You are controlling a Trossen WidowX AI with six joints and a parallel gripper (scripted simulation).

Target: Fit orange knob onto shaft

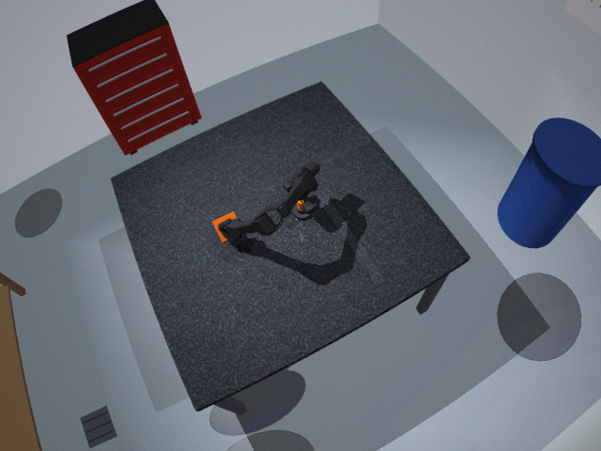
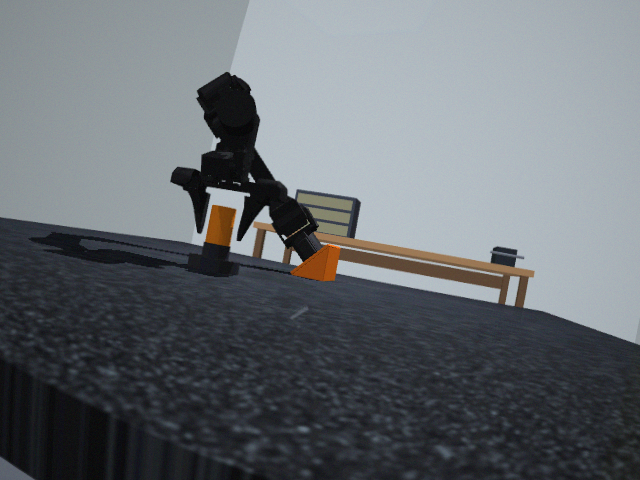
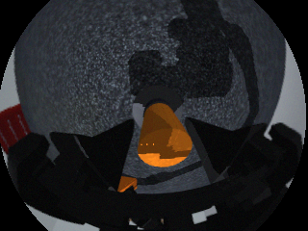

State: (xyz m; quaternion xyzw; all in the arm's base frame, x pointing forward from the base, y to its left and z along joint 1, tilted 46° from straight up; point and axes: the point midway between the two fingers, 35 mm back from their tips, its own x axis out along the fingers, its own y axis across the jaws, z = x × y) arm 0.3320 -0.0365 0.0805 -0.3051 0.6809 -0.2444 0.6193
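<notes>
Now: gripper tip 2 cm above the round black pedestal. Also, from my gripper tip: orange knob 3 cm above.
</notes>
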